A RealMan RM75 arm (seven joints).
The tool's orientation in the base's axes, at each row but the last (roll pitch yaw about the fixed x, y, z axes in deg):
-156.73 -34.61 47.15
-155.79 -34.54 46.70
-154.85 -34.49 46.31
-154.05 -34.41 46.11
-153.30 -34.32 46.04
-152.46 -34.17 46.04
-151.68 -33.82 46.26
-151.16 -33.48 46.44
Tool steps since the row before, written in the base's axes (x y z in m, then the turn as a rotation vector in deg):
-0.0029 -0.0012 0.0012 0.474 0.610 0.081
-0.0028 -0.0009 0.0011 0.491 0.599 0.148
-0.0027 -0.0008 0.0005 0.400 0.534 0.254
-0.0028 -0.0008 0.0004 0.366 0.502 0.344
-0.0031 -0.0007 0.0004 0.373 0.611 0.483
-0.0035 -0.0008 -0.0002 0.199 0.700 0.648
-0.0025 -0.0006 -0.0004 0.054 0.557 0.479
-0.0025 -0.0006 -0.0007 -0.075 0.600 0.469
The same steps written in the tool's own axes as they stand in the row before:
-0.0017 -0.0022 -0.0019 0.679 0.084 0.367
-0.0015 -0.0023 -0.0016 0.720 0.081 0.310
-0.0017 -0.0020 -0.0010 0.690 -0.002 0.184
-0.0019 -0.0021 -0.0009 0.702 -0.048 0.094
-0.0020 -0.0024 -0.0008 0.849 -0.141 0.066
-0.0026 -0.0024 -0.0004 0.895 -0.385 0.003
-0.0020 -0.0016 -0.0001 0.632 -0.377 0.029
-0.0022 -0.0015 0.0001 0.578 -0.497 0.068

